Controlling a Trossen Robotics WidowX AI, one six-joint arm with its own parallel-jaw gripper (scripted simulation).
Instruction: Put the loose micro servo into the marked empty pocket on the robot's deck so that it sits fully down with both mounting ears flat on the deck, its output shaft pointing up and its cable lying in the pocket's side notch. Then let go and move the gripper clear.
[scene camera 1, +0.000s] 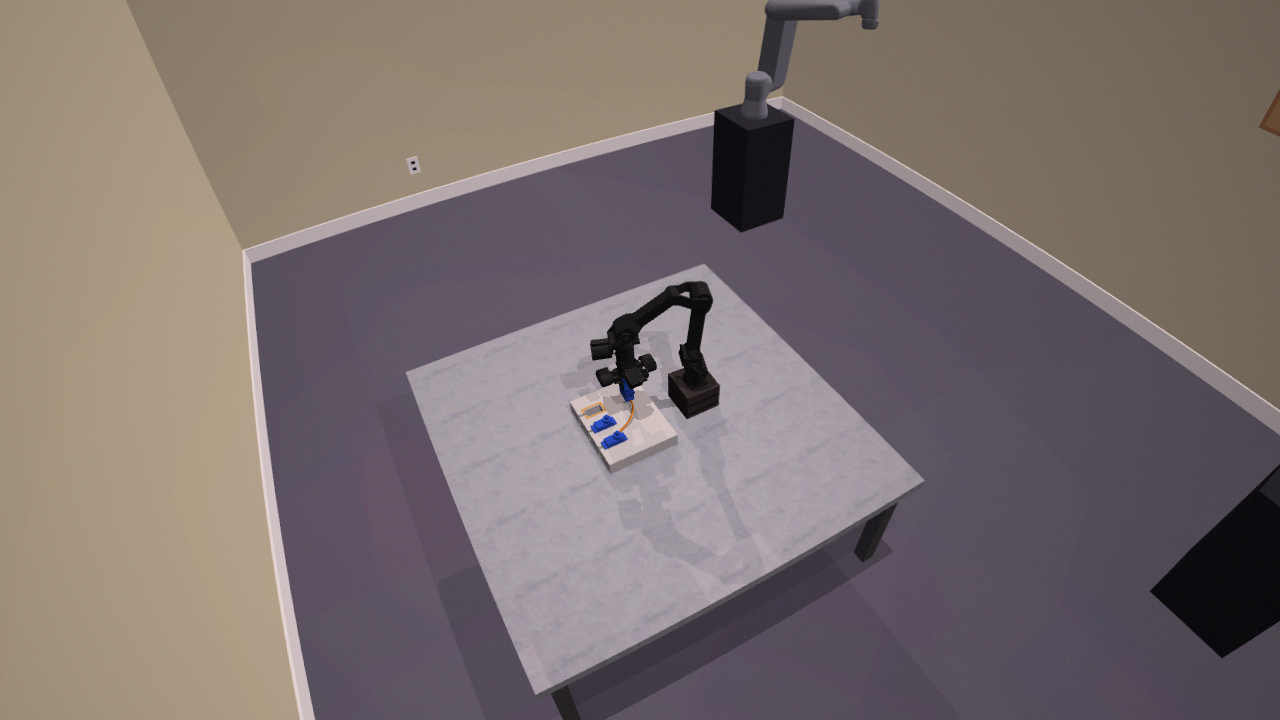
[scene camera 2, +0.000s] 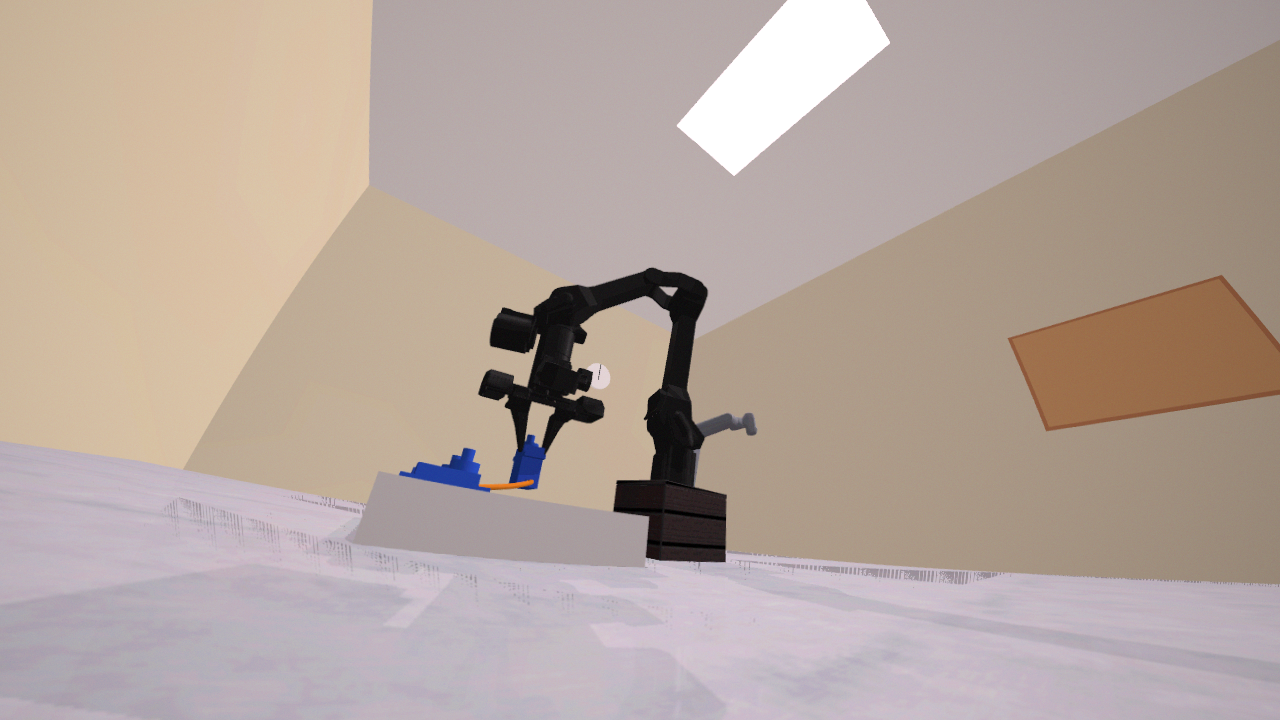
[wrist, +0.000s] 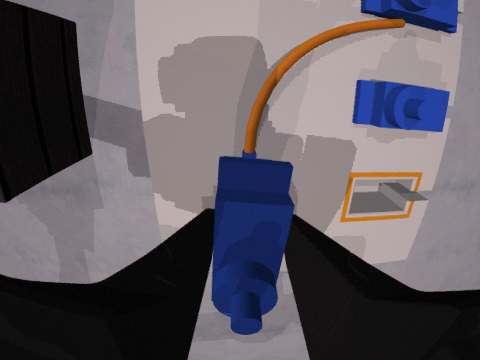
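Observation:
My gripper (scene camera 2: 531, 454) is visible, and the gripper (scene camera 1: 627, 388) and the gripper (wrist: 250, 220) show it in further views. A blue micro servo (scene camera 2: 527, 464) appears; the wrist view has the servo (wrist: 253, 212) as well. A white deck (scene camera 2: 518, 529) is visible, likewise the deck (scene camera 1: 648, 432) and the deck (wrist: 199, 75).

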